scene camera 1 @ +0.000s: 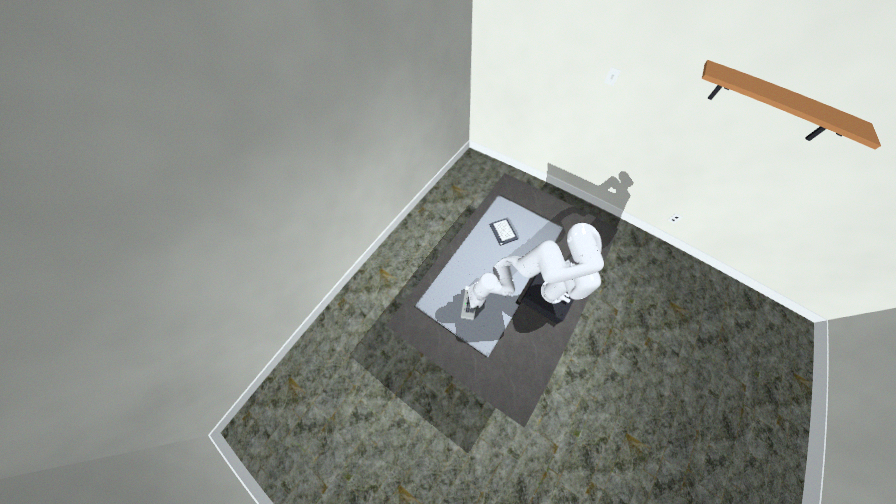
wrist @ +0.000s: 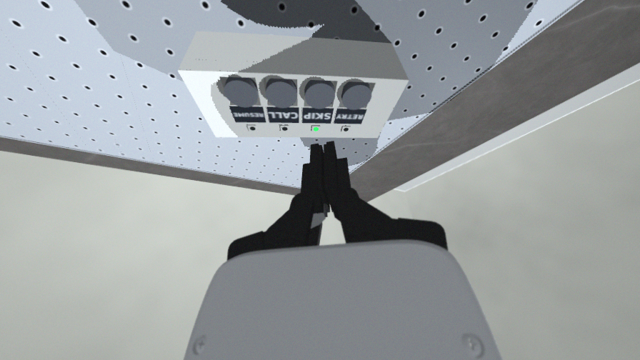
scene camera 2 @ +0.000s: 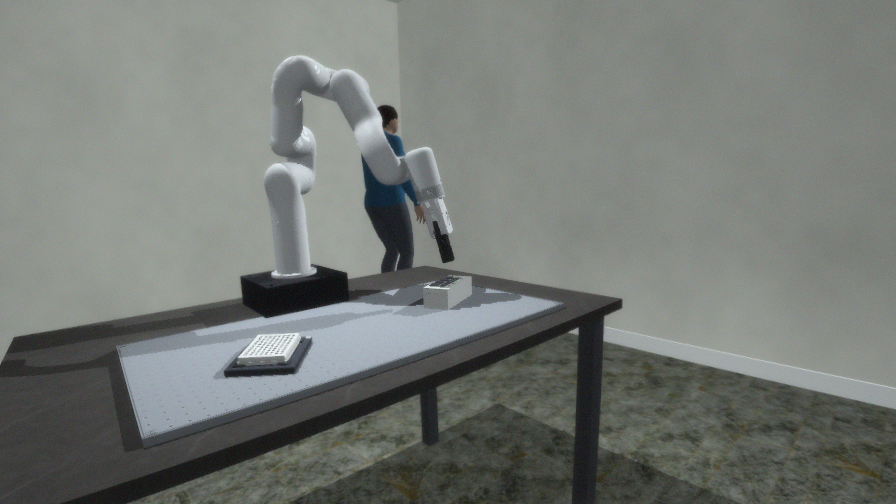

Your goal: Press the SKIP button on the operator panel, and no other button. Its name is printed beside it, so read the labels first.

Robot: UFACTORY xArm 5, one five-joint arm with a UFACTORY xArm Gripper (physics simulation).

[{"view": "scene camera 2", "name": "gripper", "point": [448,261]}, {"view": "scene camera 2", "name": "white well plate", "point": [270,349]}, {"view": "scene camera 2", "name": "operator panel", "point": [445,296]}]
